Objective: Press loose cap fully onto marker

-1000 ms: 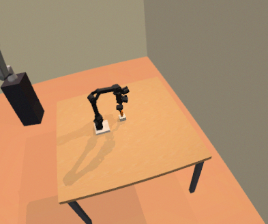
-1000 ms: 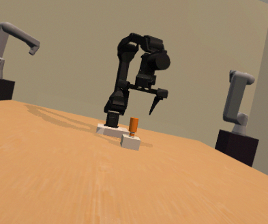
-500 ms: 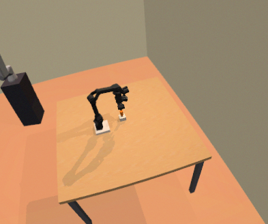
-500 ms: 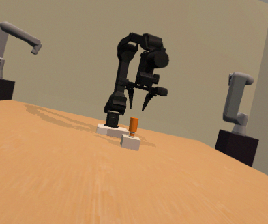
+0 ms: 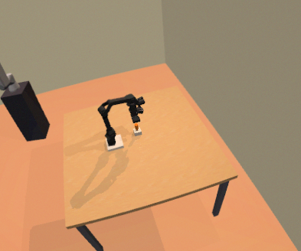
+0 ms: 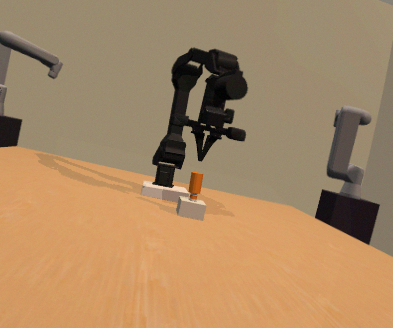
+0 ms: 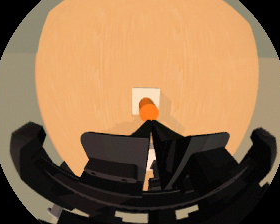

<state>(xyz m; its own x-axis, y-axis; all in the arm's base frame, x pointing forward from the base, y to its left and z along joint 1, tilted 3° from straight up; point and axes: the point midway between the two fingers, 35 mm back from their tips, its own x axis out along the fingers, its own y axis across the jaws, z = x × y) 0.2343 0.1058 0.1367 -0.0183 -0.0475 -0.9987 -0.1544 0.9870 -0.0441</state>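
The orange cap lies 50 mm below my gripper tip. From my gripper tip the other things lie so: holder block (120 mm below).
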